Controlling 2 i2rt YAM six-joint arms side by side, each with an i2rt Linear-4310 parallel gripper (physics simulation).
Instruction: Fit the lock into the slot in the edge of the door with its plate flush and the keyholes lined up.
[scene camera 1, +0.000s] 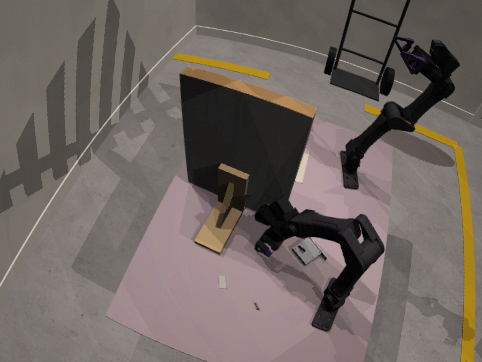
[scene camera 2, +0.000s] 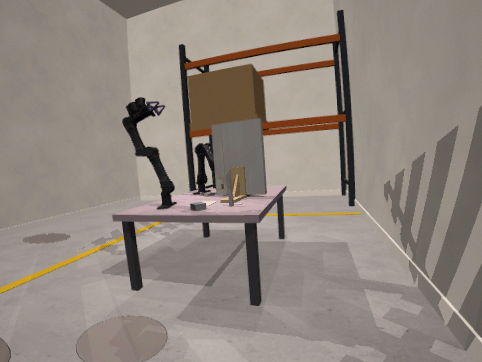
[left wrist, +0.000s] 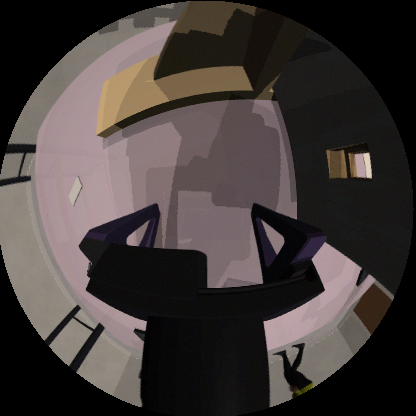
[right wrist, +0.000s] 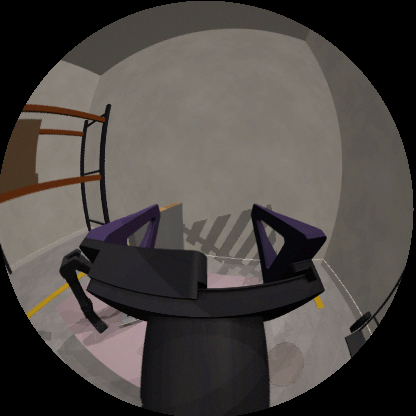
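Seen in the pictures: left gripper, fingertip midpoint: (scene camera 1: 263, 240) (left wrist: 204, 208); right gripper, fingertip midpoint: (scene camera 1: 397, 44) (scene camera 2: 162, 104) (right wrist: 205, 208); left arm's base, origin of the base link: (scene camera 1: 329, 304) (scene camera 2: 202, 192) (right wrist: 94, 319); right arm's base, origin of the base link: (scene camera 1: 349, 170) (scene camera 2: 167, 206).
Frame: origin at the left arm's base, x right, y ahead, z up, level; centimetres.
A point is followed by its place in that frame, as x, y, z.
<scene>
The lock (scene camera 1: 308, 252) @[15.0, 15.5, 1.9], a grey case with an edge plate, lies flat on the table; it does not show in the left wrist view. The dark-faced door (scene camera 1: 245, 135) @[21.6, 46.8, 38.7] (scene camera 2: 245, 150) @[25.8, 55.8, 33.0] (left wrist: 350, 215) @[22.0, 32.5, 8.5] stands upright. A through opening (left wrist: 336, 164) @[23.0, 35.5, 6.4] shows in its face; the edge slot is hidden in scene camera 1. My left gripper (scene camera 1: 263, 248) @[12.9, 32.4, 0.5] (left wrist: 204, 208) @[12.9, 32.4, 0.5] is open and empty, pointing down over the table between the door stand and the lock, beside the door's dark face. My right gripper (scene camera 1: 407, 54) (scene camera 2: 159, 107) @[59.3, 13.7, 66.7] (right wrist: 205, 208) @[59.3, 13.7, 66.7] is open and empty, raised high, away from door and lock.
The wooden door stand (scene camera 1: 215, 232) @[7.2, 48.5, 1.8] (left wrist: 135, 97) @[7.1, 45.9, 1.8] juts from the door's dark side. A small pale plate (scene camera 1: 222, 282) @[-8.2, 37.8, 0.2] (left wrist: 75, 190) @[-7.5, 37.9, 0.2] and a small dark piece (scene camera 1: 256, 306) @[-11.1, 23.7, 0.6] lie on the table. A cream sheet (scene camera 1: 303, 169) @[50.2, 30.6, 0.1] lies beyond the door. A grey block (scene camera 2: 198, 206) @[71.3, 43.7, 2.3] sits near the right arm.
</scene>
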